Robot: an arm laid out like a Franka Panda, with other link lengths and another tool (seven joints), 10 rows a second.
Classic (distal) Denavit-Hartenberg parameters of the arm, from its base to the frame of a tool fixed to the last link. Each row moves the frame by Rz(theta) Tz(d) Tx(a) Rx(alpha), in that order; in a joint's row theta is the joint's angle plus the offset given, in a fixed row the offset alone. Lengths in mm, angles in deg.
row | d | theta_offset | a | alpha
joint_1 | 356.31 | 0 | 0 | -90
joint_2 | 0 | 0 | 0 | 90
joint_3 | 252.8 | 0 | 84.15 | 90
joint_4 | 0 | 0 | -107.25 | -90
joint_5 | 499.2 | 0 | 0 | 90
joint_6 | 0 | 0 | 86.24 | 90
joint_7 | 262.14 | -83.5 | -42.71 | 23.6
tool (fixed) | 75.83 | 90 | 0 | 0
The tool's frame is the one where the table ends.
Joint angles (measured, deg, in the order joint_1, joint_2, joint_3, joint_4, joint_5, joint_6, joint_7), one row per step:
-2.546 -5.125 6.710 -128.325 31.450 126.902 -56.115
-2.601 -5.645 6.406 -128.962 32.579 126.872 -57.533
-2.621 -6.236 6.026 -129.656 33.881 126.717 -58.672
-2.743 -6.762 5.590 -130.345 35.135 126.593 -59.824
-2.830 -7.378 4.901 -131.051 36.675 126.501 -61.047
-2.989 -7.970 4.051 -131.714 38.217 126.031 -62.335
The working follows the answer.
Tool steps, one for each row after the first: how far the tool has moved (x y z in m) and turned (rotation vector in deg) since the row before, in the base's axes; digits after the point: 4 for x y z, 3 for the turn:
-0.0011 -0.0005 0.0004 0.767 -0.400 0.306
-0.0020 0.0000 0.0007 0.974 -0.204 -0.035
-0.0017 -0.0019 0.0001 0.940 -0.206 -0.178
-0.0006 -0.0033 0.0015 1.192 -0.364 -0.516
-0.0017 -0.0047 0.0014 1.337 -0.154 -0.515

Tool pose at each row, in the base's axes (x y z in m, rotation vector in deg; rounded; the steps above come from the unrounded poses):
0.6537 0.1089 0.1095 -155.925 -54.954 13.289
0.6526 0.1084 0.1099 -155.249 -55.375 12.397
0.6506 0.1084 0.1106 -154.456 -55.238 11.595
0.6489 0.1065 0.1107 -153.752 -54.911 10.786
0.6483 0.1031 0.1122 -153.013 -54.132 9.572
0.6466 0.0985 0.1135 -152.063 -53.268 8.572

